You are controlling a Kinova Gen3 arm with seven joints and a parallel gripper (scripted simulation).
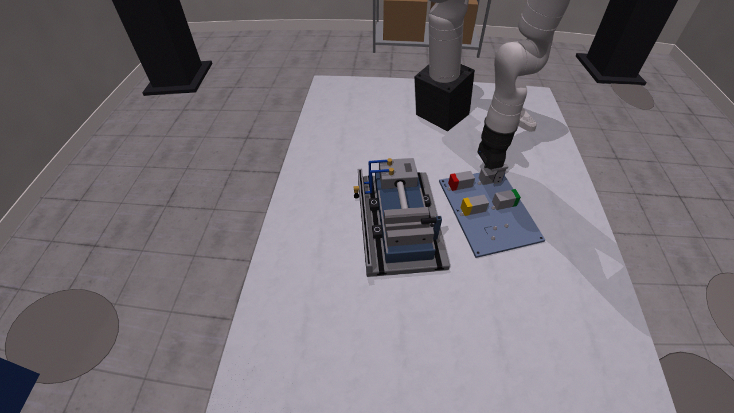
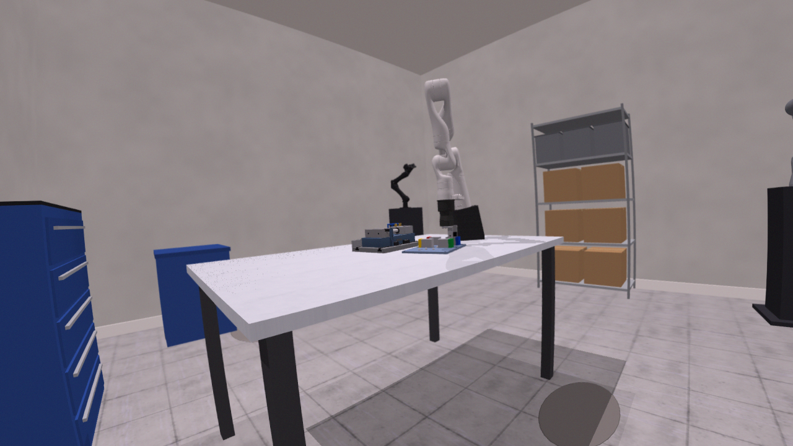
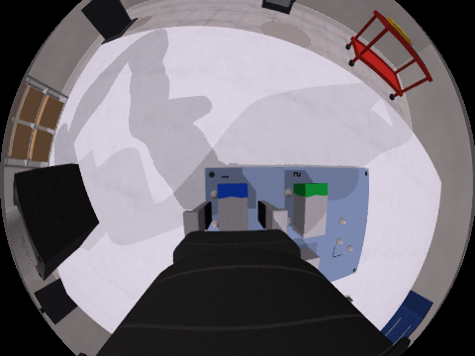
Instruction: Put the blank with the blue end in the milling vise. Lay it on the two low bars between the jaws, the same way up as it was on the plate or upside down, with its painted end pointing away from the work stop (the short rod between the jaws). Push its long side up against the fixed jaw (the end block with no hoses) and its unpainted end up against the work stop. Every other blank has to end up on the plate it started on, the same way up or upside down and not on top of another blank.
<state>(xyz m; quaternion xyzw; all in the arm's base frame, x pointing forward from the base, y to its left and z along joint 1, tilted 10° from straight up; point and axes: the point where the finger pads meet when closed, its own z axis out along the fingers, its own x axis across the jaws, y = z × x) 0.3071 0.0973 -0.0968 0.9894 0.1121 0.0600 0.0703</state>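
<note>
The blue-ended blank is 20 mm below my hand. The rest, counted from my hand: red-ended blank (20 mm ahead, 90 mm to the right, 20 mm below); blue plate (100 mm ahead, 20 mm to the right, 40 mm below); green-ended blank (90 mm ahead, 20 mm to the left, 20 mm below).
</note>
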